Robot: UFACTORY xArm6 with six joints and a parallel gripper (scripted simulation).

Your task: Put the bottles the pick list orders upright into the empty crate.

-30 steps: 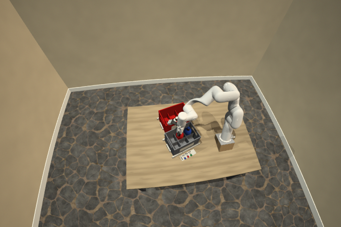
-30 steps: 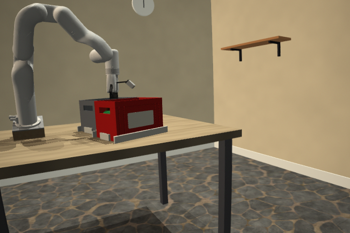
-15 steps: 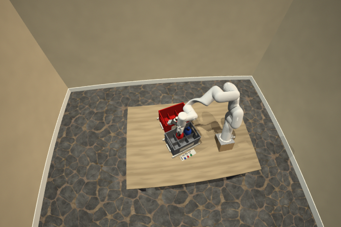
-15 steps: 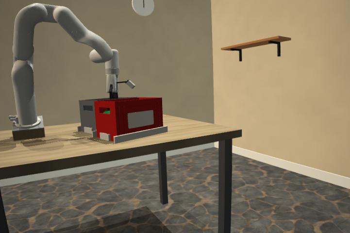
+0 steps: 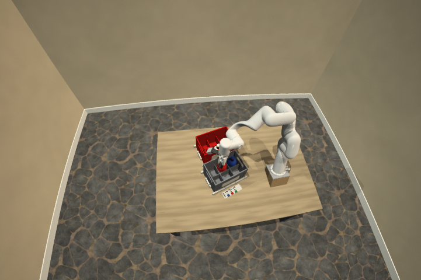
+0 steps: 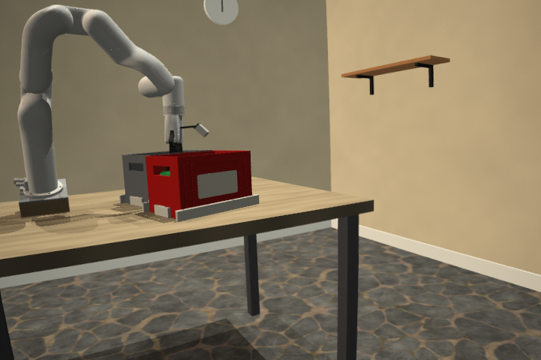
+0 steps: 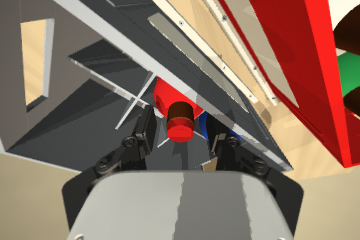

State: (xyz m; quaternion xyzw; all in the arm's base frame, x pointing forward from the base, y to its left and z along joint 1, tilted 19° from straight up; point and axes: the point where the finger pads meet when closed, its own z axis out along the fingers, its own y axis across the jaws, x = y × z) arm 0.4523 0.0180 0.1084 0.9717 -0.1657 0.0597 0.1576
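My hand is 7 cm above the grey crate, 4 cm to the right of it and 3 cm past it. The rest, counted from my hand: green-label bottle (18 cm to the right, 7 cm below, 5 cm behind); white-label bottle (15 cm to the right, 7 cm below, 3 cm ahead); blue bottle (8 cm behind, 7 cm below, 4 cm to the right).
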